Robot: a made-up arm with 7 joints. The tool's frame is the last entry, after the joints. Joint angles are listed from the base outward.
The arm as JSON. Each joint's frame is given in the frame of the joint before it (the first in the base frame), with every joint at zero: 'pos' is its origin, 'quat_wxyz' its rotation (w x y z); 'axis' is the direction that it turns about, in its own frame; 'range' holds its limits. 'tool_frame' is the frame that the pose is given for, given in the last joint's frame.
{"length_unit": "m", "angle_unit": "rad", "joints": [
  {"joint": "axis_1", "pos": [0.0, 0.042, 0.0], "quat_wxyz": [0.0, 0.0, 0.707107, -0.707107], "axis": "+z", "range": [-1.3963, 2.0]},
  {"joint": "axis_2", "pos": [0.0, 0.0, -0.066], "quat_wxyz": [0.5, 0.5, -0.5, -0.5], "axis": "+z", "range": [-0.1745, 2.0]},
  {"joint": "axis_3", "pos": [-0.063, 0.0, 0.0], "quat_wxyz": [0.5, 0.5, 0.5, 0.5], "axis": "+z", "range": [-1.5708, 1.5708]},
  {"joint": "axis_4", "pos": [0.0, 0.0, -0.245], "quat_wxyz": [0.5, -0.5, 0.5, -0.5], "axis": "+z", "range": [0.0, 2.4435]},
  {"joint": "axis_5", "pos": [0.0, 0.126, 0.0], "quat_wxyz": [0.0, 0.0, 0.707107, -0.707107], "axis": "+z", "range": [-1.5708, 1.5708]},
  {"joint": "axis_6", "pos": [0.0, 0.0, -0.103], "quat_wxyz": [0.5, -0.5, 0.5, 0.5], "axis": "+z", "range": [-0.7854, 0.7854]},
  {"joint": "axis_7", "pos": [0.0, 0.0, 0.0], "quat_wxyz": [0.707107, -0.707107, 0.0, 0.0], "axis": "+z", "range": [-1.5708, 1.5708]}
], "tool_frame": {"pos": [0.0, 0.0, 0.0], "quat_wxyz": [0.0, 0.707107, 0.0, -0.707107]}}
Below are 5 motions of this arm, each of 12 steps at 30 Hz.
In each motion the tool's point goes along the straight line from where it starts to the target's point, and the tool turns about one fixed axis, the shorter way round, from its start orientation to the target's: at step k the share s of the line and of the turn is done. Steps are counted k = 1, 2, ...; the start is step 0. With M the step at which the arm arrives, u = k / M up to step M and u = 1 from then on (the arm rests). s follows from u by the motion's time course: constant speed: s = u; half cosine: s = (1 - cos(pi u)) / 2; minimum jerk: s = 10 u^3 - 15 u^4 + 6 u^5.
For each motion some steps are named. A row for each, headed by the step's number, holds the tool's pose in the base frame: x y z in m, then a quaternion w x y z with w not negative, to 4 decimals.
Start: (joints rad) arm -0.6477 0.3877 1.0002 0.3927 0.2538 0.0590 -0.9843
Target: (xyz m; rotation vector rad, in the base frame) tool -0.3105 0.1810 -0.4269 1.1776 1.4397 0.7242
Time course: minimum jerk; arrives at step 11
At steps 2, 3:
2: -0.2390 0.3641 -0.3916 0.5503 0.7035 0.2232 0.3905
3: -0.2453 0.3480 -0.3947 0.5540 0.6904 0.2598 0.3860

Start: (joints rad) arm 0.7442 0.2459 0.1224 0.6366 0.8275 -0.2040 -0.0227
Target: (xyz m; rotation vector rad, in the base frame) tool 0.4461 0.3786 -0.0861 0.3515 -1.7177 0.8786
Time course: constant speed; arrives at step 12
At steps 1, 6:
1: 0.4222 0.2551 -0.2424 0.5992 -0.0812 -0.6960 0.3873
6: 0.4330 0.3113 -0.1714 0.5839 0.0236 -0.7154 0.3831

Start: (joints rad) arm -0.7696 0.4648 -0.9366 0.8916 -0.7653 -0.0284 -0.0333
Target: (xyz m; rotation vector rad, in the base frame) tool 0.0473 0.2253 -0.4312 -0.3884 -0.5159 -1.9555
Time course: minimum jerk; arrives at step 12
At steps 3, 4, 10, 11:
3: -0.2192 0.1867 -0.4120 0.6335 -0.1884 -0.0616 -0.7479
4: -0.1876 0.1913 -0.4143 0.6208 -0.1857 -0.0800 -0.7575
10: 0.0367 0.2238 -0.4304 0.5202 -0.1629 -0.2088 -0.8119
11: 0.0458 0.2251 -0.4311 0.5158 -0.1618 -0.2139 -0.8136

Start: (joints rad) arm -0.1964 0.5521 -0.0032 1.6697 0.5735 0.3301 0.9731
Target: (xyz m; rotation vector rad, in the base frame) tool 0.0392 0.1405 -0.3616 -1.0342 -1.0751 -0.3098
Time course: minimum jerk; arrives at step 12
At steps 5, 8, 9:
5: 0.1286 0.2167 -0.3103 0.7324 -0.4367 -0.4738 -0.2200
8: 0.0679 0.1650 -0.3451 0.7270 -0.4587 -0.4832 -0.1661
9: 0.0534 0.1526 -0.3535 0.7254 -0.4637 -0.4852 -0.1531

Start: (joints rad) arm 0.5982 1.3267 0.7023 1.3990 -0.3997 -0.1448 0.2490
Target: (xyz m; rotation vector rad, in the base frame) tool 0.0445 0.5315 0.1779 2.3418 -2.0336 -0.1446
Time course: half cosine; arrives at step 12
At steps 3, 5, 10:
3: 0.1003 0.4876 0.1494 0.2368 0.7458 -0.6075 -0.1366
5: 0.0857 0.4991 0.1569 0.1803 0.7522 -0.6235 -0.1135
10: 0.0489 0.5281 0.1757 0.0357 0.7550 -0.6525 -0.0538

